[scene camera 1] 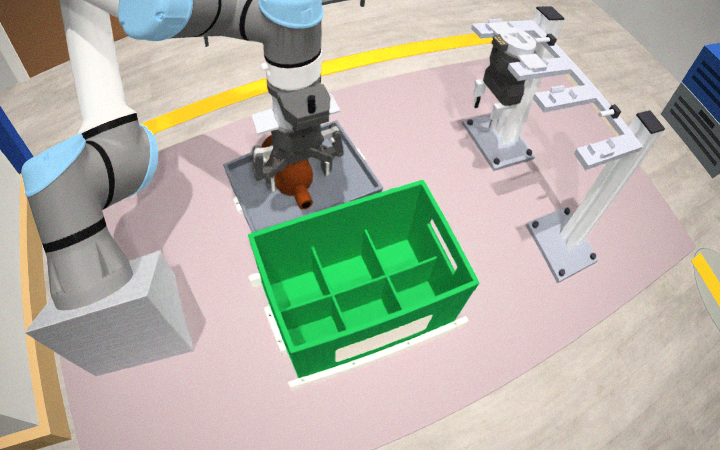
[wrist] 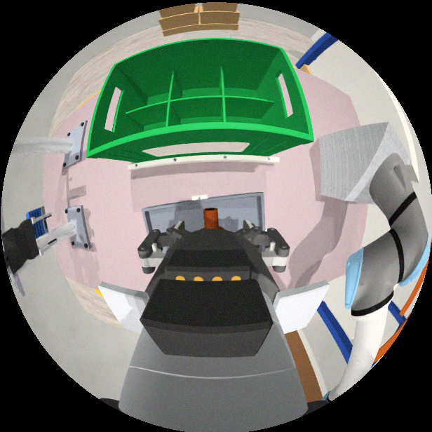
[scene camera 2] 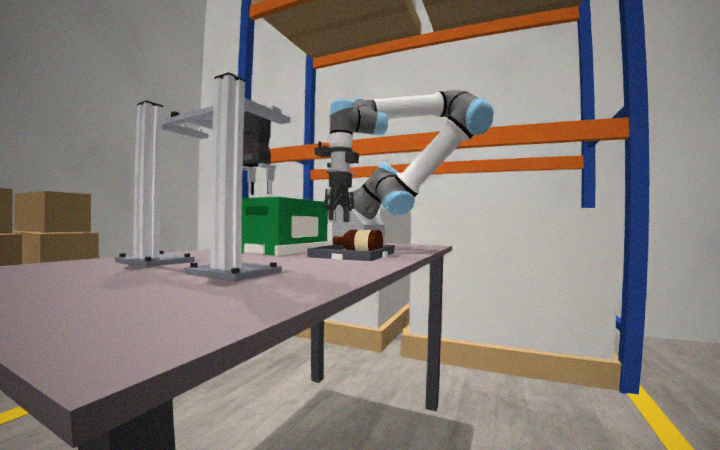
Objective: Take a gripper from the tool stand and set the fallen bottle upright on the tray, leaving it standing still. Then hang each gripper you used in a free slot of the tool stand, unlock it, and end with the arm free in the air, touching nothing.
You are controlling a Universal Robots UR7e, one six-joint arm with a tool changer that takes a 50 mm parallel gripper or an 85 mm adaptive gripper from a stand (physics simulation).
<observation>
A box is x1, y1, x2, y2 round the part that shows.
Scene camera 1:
brown bottle: [261, 135, 312, 209]
adaptive gripper: [251, 94, 343, 191]
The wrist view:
adaptive gripper: [98, 220, 329, 333]
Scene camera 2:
brown bottle: [333, 230, 382, 250]
black parallel gripper: [243, 107, 275, 194]
adaptive gripper: [324, 166, 354, 221]
</observation>
